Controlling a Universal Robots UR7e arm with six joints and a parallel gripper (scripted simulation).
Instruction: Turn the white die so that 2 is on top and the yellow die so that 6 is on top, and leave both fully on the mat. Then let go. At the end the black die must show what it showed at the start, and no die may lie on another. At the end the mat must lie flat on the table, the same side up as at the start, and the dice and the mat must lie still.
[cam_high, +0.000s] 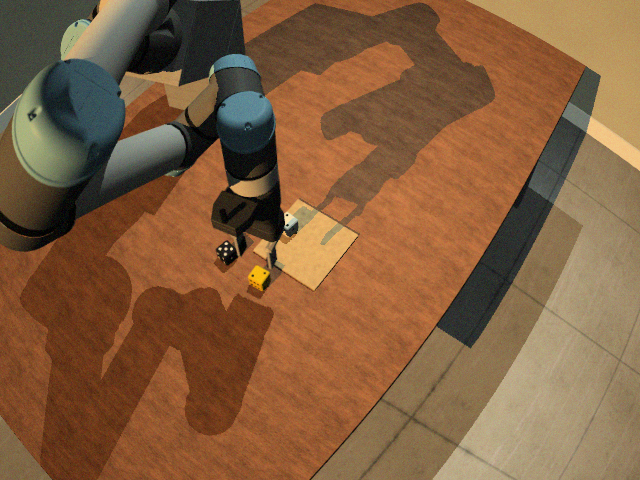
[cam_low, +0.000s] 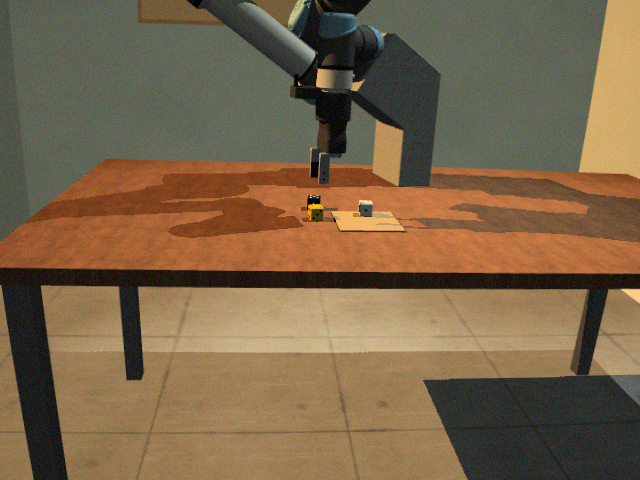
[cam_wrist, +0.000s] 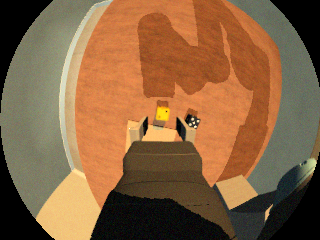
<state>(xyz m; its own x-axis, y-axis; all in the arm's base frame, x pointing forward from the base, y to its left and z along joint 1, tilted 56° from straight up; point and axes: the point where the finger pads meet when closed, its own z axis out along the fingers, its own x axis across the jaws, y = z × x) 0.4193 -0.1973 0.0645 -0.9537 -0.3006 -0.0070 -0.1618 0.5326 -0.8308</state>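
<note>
Now: hand 9 cm above the yellow die. The rest, counted from my hand: white die 2 cm behind, 11 cm to the left, 9 cm below; then tan mat 2 cm ahead, 11 cm to the left, 10 cm below; then black die 8 cm behind, 9 cm below.
</note>
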